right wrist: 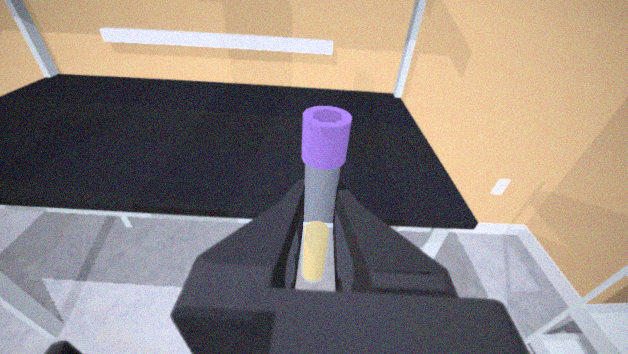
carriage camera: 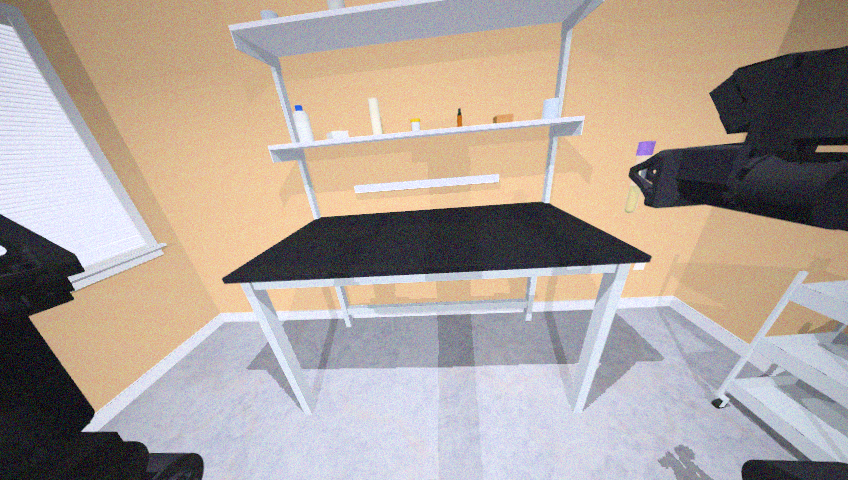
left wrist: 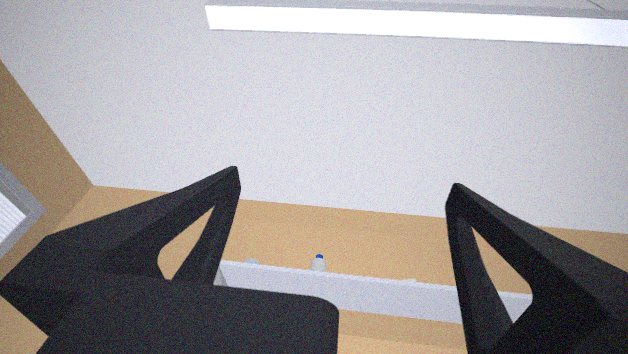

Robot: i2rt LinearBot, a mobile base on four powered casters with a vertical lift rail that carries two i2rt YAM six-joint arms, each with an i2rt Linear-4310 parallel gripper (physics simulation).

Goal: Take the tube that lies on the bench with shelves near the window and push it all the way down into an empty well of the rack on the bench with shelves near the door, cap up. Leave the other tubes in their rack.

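The tube has a purple cap and a yellow filling at its rounded lower end. It is held cap up, close to upright, in the air to the right of the bench with shelves. My right gripper is shut on the tube below its cap. My left gripper is open and empty, with its fingers wide apart against the ceiling and wall; its arm shows at the left edge of the carriage camera. No rack shows in any view.
A shelf above the bench carries a white bottle, a tall cream cylinder, a brown bottle and other small items. A window is at the left. A white cart stands at the lower right.
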